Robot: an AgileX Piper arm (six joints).
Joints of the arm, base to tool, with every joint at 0 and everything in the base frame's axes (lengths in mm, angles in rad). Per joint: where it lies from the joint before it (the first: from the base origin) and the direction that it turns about. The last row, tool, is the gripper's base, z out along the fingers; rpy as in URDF.
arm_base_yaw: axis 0 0 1 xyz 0.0 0.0 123.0
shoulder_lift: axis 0 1 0 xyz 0.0 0.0 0.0
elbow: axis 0 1 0 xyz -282.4 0.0 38.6
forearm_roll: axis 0.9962 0 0.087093 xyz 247.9 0.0 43.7
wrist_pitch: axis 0 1 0 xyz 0.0 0.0 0.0
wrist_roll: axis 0.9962 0 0.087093 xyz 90.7 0.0 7.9
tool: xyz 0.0 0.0 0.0 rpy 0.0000 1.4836 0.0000
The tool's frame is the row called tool.
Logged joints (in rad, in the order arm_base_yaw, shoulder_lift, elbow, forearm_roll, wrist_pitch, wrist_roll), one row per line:
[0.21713, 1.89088, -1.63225, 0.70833, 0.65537, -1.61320]
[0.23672, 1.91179, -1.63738, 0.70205, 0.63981, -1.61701]
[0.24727, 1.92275, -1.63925, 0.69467, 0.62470, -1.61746]
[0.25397, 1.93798, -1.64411, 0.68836, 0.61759, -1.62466]
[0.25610, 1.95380, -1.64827, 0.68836, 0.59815, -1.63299]
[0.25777, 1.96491, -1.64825, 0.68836, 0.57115, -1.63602]
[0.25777, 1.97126, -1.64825, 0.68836, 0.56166, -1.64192]
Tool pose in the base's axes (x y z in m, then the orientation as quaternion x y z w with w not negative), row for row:
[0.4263, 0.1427, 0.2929, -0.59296, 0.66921, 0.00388, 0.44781]
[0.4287, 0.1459, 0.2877, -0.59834, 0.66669, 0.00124, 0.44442]
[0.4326, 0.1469, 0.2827, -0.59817, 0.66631, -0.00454, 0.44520]
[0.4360, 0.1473, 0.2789, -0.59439, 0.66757, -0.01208, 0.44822]
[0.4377, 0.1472, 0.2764, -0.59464, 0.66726, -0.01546, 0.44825]
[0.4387, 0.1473, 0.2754, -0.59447, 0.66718, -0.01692, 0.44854]
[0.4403, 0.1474, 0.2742, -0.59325, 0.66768, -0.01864, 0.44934]
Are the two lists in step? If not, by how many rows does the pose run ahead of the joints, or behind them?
The pose runs 2 rows ahead of the joints: the pose in row i belongs to the joints in row i + 2.
